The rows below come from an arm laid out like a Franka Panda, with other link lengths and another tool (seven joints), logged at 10 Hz.
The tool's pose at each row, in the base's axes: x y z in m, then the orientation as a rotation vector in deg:
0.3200 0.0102 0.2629 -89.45 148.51 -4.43
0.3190 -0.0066 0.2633 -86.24 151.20 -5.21
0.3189 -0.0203 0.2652 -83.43 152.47 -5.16
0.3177 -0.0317 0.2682 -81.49 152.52 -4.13
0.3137 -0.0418 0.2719 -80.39 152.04 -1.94
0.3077 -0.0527 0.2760 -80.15 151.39 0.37
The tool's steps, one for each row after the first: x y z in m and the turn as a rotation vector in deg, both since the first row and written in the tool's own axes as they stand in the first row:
0.0153 -0.0070 -0.0008 0.16 1.01 2.67
0.0273 -0.0136 -0.0029 0.35 0.87 4.69
0.0377 -0.0182 -0.0062 0.29 -0.19 5.89
0.0482 -0.0198 -0.0105 -0.42 -1.74 6.49
0.0603 -0.0200 -0.0155 -1.38 -3.13 6.53

